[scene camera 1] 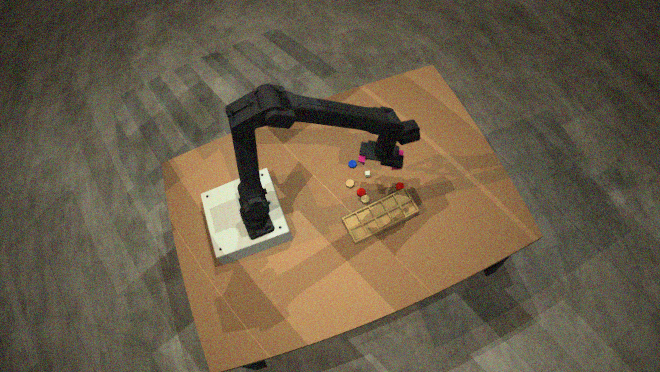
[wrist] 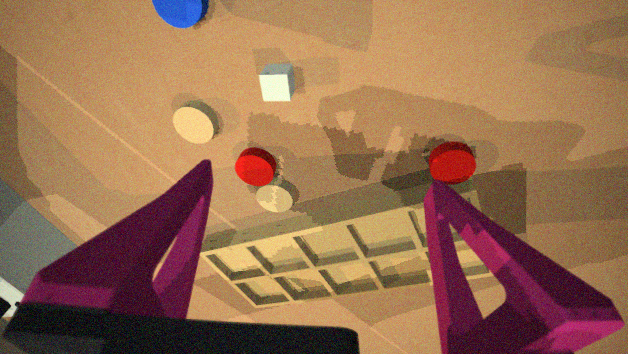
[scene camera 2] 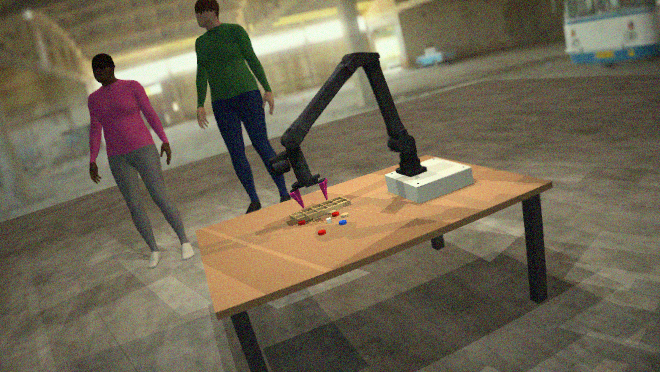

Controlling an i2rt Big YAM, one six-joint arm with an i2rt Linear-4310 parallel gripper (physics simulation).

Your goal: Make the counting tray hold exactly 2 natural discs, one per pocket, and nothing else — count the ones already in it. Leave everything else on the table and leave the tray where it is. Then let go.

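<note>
The counting tray [scene camera 1: 378,217] [wrist: 367,258] has two rows of pockets; no disc shows in the pockets in view, and a finger hides part of its right end in the wrist view. One natural disc [scene camera 1: 350,183] [scene camera 2: 344,215] [wrist: 193,125] lies on the table away from the tray. Another natural disc [scene camera 1: 365,199] [wrist: 274,198] lies just outside the tray's long side, close to a red disc [scene camera 1: 361,192] [scene camera 2: 335,214] [wrist: 255,167]. My gripper [scene camera 2: 315,202] [wrist: 324,180] is open and empty, above the table, with its magenta fingers wide apart.
A second red disc [scene camera 1: 400,186] [scene camera 2: 301,222] [wrist: 452,162] lies by the tray's far end. A third red disc [scene camera 2: 321,232] lies farther out. A blue disc [scene camera 1: 352,164] [scene camera 2: 342,222] [wrist: 181,11] and a white cube [scene camera 1: 367,174] [scene camera 2: 328,220] [wrist: 276,86] are on the table.
</note>
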